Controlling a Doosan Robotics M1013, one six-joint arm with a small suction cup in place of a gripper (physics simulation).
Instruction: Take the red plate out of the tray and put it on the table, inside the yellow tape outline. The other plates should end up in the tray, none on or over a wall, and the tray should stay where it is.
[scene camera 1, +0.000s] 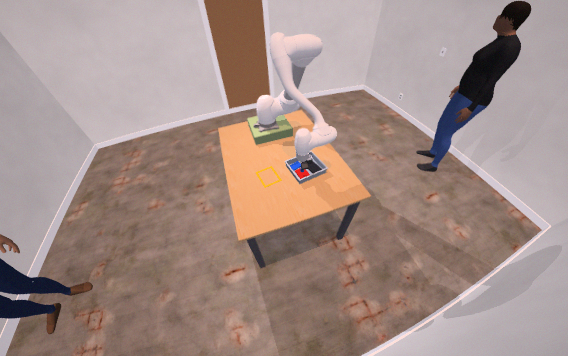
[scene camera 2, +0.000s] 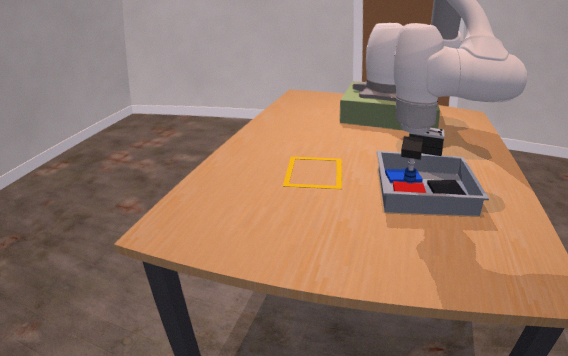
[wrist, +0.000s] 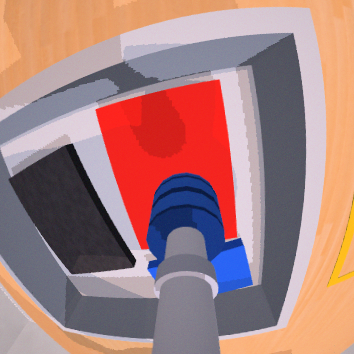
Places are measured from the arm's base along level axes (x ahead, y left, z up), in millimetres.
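Pixels of known places: hand at its tool point: (scene camera 1: 302, 170) (scene camera 2: 409, 180) (wrist: 184, 202); arm's base at its link origin: (scene camera 1: 267, 125) (scene camera 2: 386, 95).
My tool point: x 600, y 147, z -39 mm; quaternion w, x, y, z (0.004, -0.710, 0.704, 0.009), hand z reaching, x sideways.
Ahead of a thing's pixels: the offset from my tool point to its top centre. Level surfaces: height alone.
The red plate {dx -1, dy +8, dz -32 mm} (scene camera 1: 301, 173) (scene camera 2: 409, 187) (wrist: 170, 125) lies flat in the grey tray {dx -52, dy +44, dz +4 mm} (scene camera 1: 314, 177) (scene camera 2: 432, 204) (wrist: 283, 175). The blue plate {dx -99, dy -21, dz -33 mm} (scene camera 1: 295, 165) (scene camera 2: 396, 175) (wrist: 234, 267) lies beside it, partly hidden by the cup in the wrist view. The black plate {dx -50, dy +102, dz -34 mm} (scene camera 1: 314, 167) (scene camera 2: 446, 187) (wrist: 70, 210) lies at the tray's other side. My suction cup (scene camera 1: 302, 170) (scene camera 2: 410, 178) (wrist: 185, 192) points down inside the tray, low over where the red and blue plates meet, and carries no plate. The yellow tape outline (scene camera 1: 260, 180) (scene camera 2: 312, 187) (wrist: 342, 250) is on the table beside the tray.
The tray's walls stand around the cup on all sides. The arm's green base block (scene camera 1: 272, 134) (scene camera 2: 367, 112) is at the table's {dz -46 mm} (scene camera 1: 270, 210) (scene camera 2: 240, 235) far end. One person (scene camera 1: 487, 70) stands to the right, and another person's legs (scene camera 1: 30, 282) show at the left.
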